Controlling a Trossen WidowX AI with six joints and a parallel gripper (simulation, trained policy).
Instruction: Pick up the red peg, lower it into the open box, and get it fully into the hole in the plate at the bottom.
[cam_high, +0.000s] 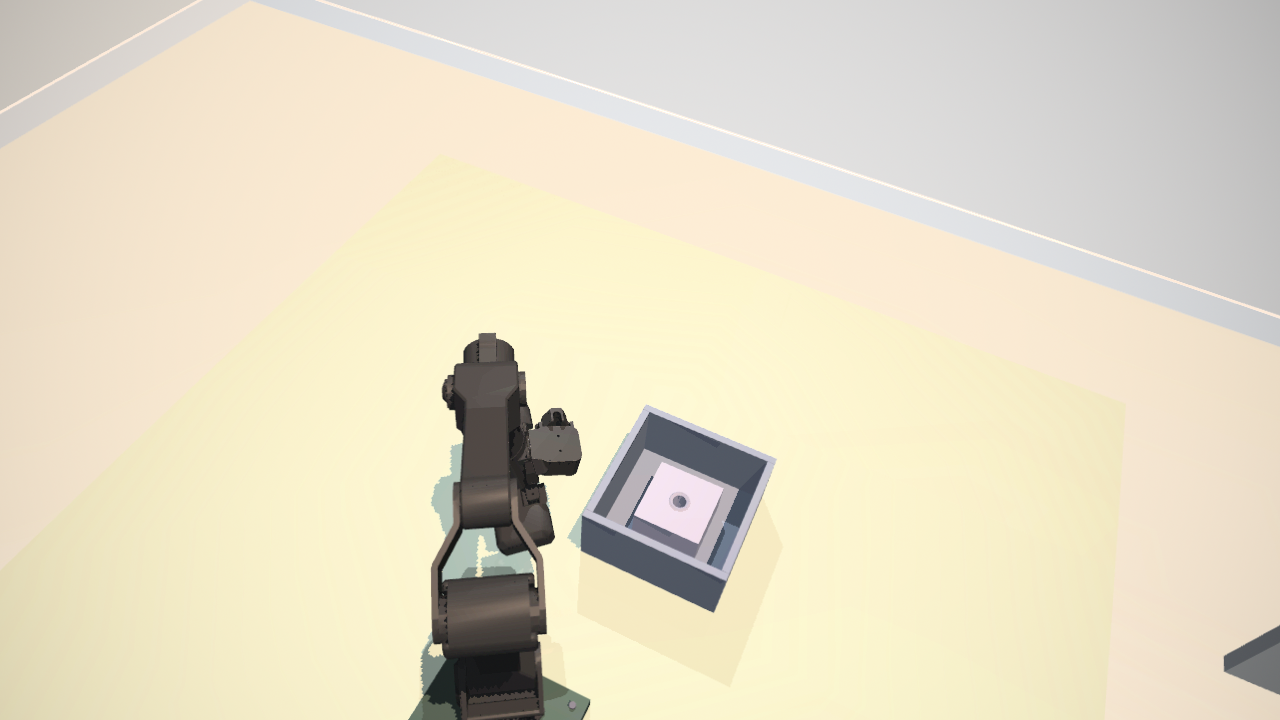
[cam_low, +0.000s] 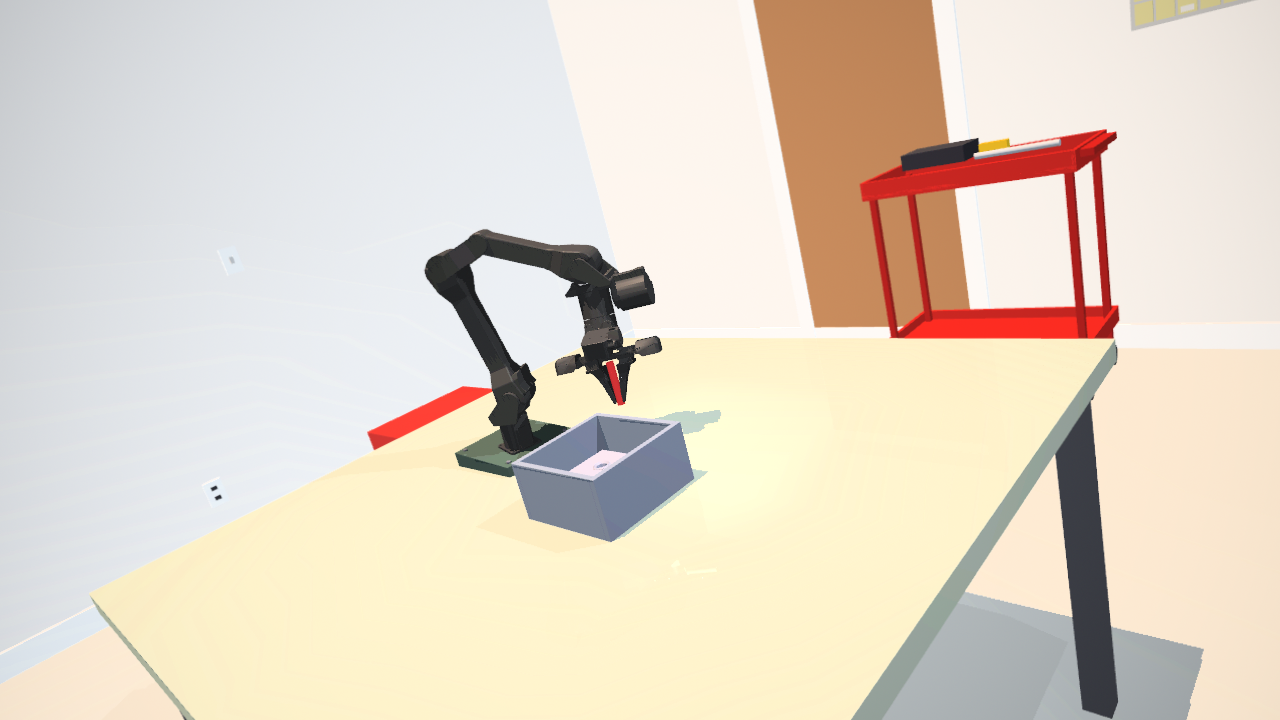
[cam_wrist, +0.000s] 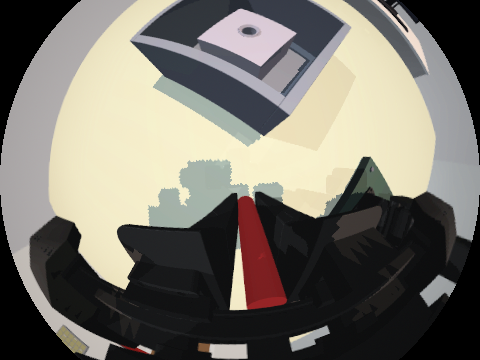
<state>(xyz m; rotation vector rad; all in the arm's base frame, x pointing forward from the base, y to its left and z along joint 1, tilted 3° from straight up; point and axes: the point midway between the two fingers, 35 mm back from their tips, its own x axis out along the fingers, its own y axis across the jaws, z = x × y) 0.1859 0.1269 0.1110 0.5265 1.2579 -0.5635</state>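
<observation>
Right now the grey box is 14 cm to the right of my gripper tip, 13 cm ahead of it and 6 cm below it. Round my gripper tip: red peg: 3 cm above, 1 cm to the left, 1 cm behind.
</observation>
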